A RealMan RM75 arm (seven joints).
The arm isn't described. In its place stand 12 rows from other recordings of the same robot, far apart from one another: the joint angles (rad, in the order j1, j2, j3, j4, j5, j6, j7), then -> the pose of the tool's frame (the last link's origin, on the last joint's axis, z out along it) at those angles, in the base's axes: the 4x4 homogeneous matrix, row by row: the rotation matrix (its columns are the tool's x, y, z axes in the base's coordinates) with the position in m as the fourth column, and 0 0 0 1 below.
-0.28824, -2.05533, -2.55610, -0.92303, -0.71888, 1.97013, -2.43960 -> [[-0.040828 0.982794 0.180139 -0.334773], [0.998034 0.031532 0.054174 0.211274], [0.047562 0.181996 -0.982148 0.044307], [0 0 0 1]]
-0.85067, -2.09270, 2.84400, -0.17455, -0.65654, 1.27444, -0.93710 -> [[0.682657 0.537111 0.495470 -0.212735], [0.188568 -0.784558 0.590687 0.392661], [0.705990 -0.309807 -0.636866 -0.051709], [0 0 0 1]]
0.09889, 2.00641, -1.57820, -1.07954, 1.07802, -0.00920, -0.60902 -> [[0.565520 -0.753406 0.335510 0.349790], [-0.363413 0.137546 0.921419 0.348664], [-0.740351 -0.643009 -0.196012 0.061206], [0 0 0 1]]
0.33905, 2.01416, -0.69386, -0.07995, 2.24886, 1.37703, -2.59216 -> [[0.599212 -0.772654 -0.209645 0.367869], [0.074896 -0.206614 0.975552 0.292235], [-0.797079 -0.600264 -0.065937 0.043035], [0 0 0 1]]
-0.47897, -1.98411, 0.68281, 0.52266, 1.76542, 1.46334, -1.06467 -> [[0.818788 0.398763 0.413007 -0.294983], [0.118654 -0.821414 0.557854 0.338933], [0.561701 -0.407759 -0.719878 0.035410], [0 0 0 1]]
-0.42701, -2.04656, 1.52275, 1.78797, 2.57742, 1.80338, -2.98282 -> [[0.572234 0.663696 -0.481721 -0.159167], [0.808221 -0.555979 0.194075 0.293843], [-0.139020 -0.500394 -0.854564 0.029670], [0 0 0 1]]
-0.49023, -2.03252, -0.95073, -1.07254, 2.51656, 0.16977, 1.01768 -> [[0.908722 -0.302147 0.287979 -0.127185], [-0.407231 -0.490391 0.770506 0.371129], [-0.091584 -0.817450 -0.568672 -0.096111], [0 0 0 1]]
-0.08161, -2.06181, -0.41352, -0.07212, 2.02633, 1.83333, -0.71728 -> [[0.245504 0.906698 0.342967 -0.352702], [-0.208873 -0.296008 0.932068 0.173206], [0.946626 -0.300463 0.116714 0.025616], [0 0 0 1]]
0.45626, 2.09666, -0.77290, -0.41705, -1.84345, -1.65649, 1.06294 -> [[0.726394 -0.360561 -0.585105 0.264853], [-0.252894 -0.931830 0.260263 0.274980], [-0.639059 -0.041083 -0.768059 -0.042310], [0 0 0 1]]
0.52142, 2.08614, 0.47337, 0.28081, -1.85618, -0.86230, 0.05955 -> [[0.680649 -0.732518 0.011633 0.311712], [-0.219028 -0.188315 0.957373 0.346560], [-0.699102 -0.654183 -0.288619 -0.071739], [0 0 0 1]]
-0.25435, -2.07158, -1.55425, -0.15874, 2.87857, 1.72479, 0.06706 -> [[0.783368 0.494679 0.376335 -0.330586], [-0.499435 0.140540 0.854876 0.257432], [0.369999 -0.857637 0.357154 0.068983], [0 0 0 1]]
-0.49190, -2.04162, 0.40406, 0.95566, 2.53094, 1.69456, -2.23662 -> [[0.246398 0.968837 -0.025354 -0.331148], [0.908951 -0.221932 0.352922 0.302802], [0.336297 -0.110004 -0.935309 0.075254], [0 0 0 1]]
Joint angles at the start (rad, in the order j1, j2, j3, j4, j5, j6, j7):
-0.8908, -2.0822, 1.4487, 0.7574, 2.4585, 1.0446, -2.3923
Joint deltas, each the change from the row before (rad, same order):
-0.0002, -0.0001, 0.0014, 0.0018, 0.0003, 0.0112, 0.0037
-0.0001, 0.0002, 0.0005, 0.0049, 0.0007, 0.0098, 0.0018
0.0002, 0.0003, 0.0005, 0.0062, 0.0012, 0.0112, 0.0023
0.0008, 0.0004, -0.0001, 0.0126, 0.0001, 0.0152, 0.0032
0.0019, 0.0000, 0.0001, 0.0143, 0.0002, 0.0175, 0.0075
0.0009, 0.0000, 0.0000, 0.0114, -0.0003, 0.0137, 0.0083
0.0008, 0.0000, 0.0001, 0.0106, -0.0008, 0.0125, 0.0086
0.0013, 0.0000, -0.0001, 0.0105, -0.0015, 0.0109, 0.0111
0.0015, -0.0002, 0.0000, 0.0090, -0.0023, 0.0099, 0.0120
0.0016, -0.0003, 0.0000, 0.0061, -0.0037, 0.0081, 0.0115
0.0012, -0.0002, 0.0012, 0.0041, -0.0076, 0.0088, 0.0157
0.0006, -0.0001, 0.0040, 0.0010, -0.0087, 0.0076, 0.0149
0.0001, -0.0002, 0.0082, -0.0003, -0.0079, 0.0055, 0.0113
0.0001, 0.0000, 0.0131, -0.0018, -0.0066, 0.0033, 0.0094
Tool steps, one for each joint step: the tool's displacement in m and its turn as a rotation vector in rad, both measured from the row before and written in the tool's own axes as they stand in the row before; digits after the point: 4 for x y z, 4 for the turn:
-0.0007, 0.0013, -0.0001, -0.0070, -0.0076, 0.0062
0.0002, 0.0009, -0.0007, -0.0046, -0.0040, 0.0053
0.0002, 0.0009, -0.0009, -0.0047, -0.0045, 0.0065
0.0012, 0.0012, -0.0018, -0.0061, -0.0018, 0.0094
0.0010, 0.0016, -0.0019, -0.0076, -0.0027, 0.0140
0.0011, 0.0013, -0.0016, -0.0060, -0.0014, 0.0138
0.0011, 0.0013, -0.0015, -0.0057, -0.0009, 0.0137
0.0011, 0.0011, -0.0014, -0.0051, 0.0006, 0.0152
0.0008, 0.0012, -0.0011, -0.0057, 0.0006, 0.0149
0.0004, 0.0012, -0.0007, -0.0065, 0.0008, 0.0121
0.0004, 0.0018, -0.0003, -0.0101, 0.0010, 0.0150
0.0000, 0.0021, 0.0003, -0.0112, -0.0010, 0.0148
0.0000, 0.0024, 0.0009, -0.0102, -0.0033, 0.0144
-0.0005, 0.0026, 0.0015, -0.0088, -0.0069, 0.0159

